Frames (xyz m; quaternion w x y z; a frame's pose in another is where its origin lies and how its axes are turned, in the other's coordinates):
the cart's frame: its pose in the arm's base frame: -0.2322 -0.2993 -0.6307 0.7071 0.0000 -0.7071 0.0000
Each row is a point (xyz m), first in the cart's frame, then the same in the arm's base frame.
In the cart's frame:
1: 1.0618 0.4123 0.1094
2: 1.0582 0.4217 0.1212
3: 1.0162 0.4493 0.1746
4: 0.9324 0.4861 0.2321
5: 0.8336 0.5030 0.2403
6: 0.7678 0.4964 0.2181
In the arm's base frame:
1: -0.3416 0.1130 0.4311
2: -0.3534 0.1224 0.4275
3: -0.4068 0.1500 0.3855
4: -0.4643 0.1868 0.3017
5: -0.4725 0.2037 0.2029
6: -0.4503 0.1971 0.1371

